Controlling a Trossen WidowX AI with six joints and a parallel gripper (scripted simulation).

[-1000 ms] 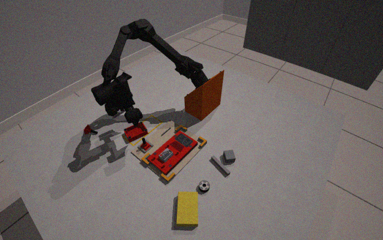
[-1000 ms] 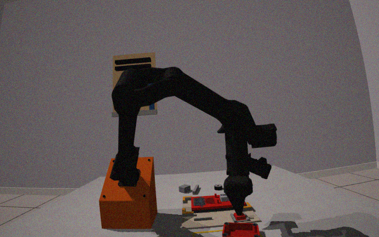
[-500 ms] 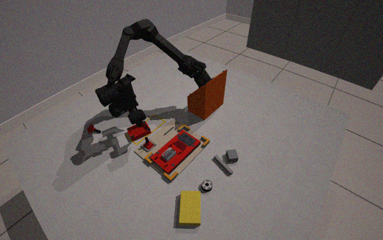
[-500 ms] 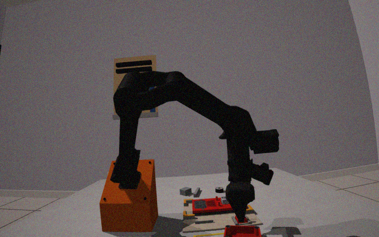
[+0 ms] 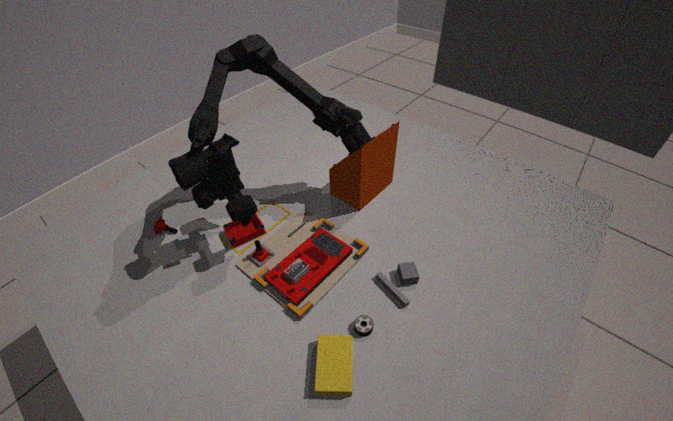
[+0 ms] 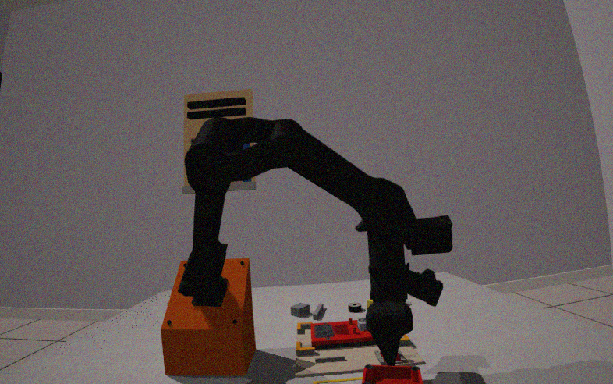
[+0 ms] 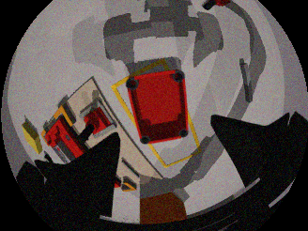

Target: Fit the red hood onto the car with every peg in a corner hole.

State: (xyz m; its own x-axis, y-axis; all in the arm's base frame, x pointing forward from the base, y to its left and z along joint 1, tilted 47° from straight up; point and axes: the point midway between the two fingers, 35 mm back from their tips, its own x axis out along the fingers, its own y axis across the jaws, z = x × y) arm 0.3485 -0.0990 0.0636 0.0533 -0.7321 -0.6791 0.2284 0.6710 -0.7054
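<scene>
Now: gripper tip 60 mm above the red hood. From my gripper tip the other things lie so: grey bar: 180 mm to the right, 60 mm below, 20 mm behind; then grey engine block: 220 mm to the left, 50 mm below; then yellow block: 430 mm to the left, 80 mm ahead, 60 mm below.
</scene>
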